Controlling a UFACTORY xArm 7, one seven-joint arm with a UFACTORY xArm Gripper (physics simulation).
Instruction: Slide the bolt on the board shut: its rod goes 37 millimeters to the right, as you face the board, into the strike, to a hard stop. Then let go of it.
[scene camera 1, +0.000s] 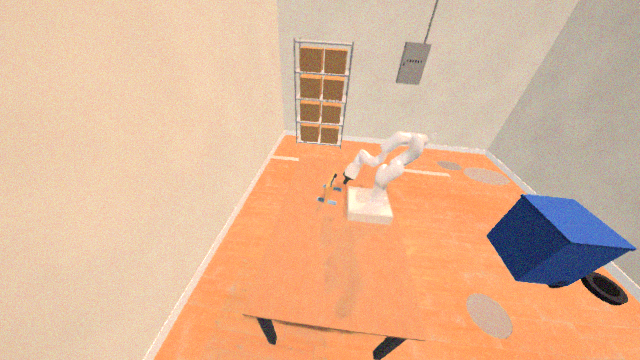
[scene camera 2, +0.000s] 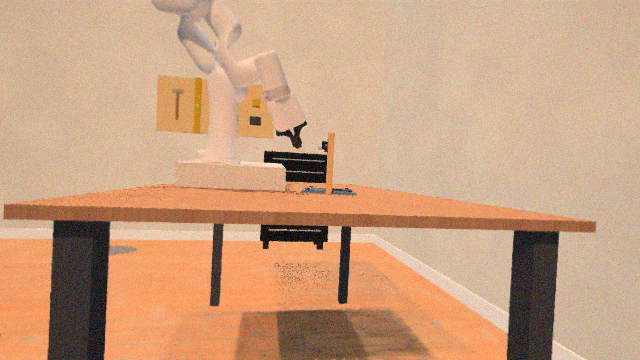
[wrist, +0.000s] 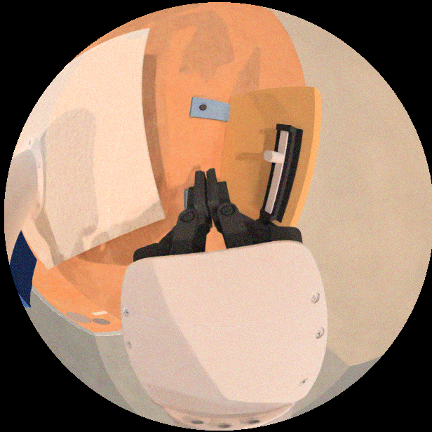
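Pixels of known places: gripper, fingertip midpoint: (scene camera 1: 344, 183) (scene camera 2: 298, 147); arm's base at its link origin: (scene camera 1: 375, 201) (scene camera 2: 221, 162).
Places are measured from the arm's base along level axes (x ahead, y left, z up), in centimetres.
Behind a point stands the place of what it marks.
The upright yellow-orange board (scene camera 1: 328, 191) {y 2.1, x 37.5, z 3.0 cm} (scene camera 2: 330, 165) {y -20.2, x 36.3, z 0.2 cm} (wrist: 245, 132) stands on the table. In the wrist view its black bolt housing (wrist: 294, 160) holds a pale rod (wrist: 273, 192), with a white knob (wrist: 272, 156) sticking out nearer the housing's upper end. The bolt is too small to read in the scene views. The strike does not show in the wrist view, where the gripper covers the area below the housing. My gripper (scene camera 1: 346, 181) {y -7.3, x 26.6, z 6.1 cm} (scene camera 2: 298, 146) {y -7.3, x 26.6, z 6.1 cm} (wrist: 207, 182) is shut and empty, in front of the board and apart from the knob.
Blue foot plates (scene camera 1: 332, 202) {y 2.7, x 33.2, z -7.4 cm} (scene camera 2: 345, 191) {y -18.7, x 41.4, z -7.3 cm} (wrist: 212, 109) lie at the board's base. The arm's white base block (scene camera 1: 369, 212) {y 14.4, x 4.8, z 0.9 cm} (scene camera 2: 230, 176) {y -16.0, x 6.6, z -4.6 cm} (wrist: 120, 150) stands beside the board on the table (scene camera 2: 425, 212) {y -57.8, x 50.0, z -8.3 cm}. A large blue box (scene camera 1: 545, 240) is at the right in scene camera 1.
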